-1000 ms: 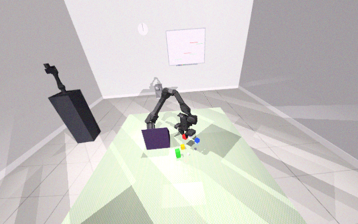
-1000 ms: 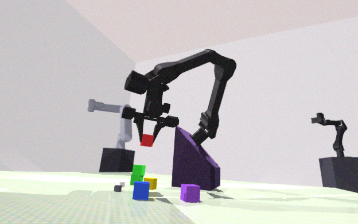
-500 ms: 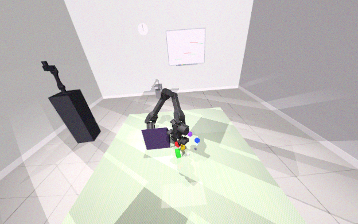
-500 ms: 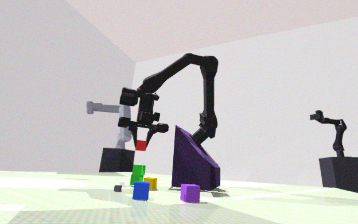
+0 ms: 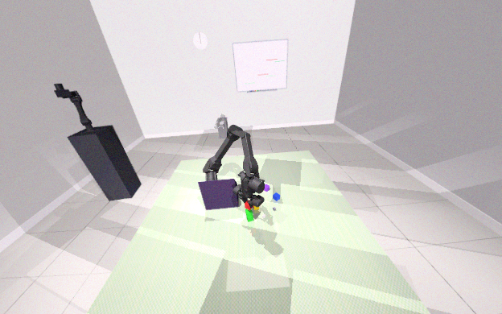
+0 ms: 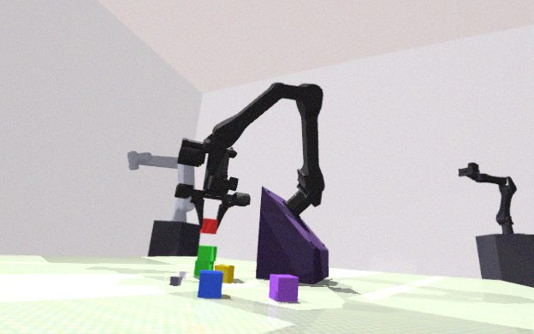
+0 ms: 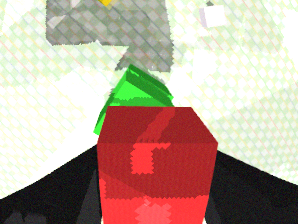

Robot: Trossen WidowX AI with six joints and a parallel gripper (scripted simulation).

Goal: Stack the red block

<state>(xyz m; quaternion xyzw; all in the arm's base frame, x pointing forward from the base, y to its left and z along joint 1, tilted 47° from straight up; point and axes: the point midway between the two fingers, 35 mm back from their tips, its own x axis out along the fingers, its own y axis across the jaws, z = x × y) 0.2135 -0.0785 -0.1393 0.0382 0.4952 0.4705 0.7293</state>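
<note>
Right now my gripper tip is 90 mm above the yellow block, 80 mm to the right of it and 50 mm short of it. From my gripper tip the other things lie so: purple block: 240 mm to the left, 150 mm ahead, 90 mm below; blue block: 190 mm ahead, 130 mm to the left, 90 mm below; red block: 10 mm above.
</note>
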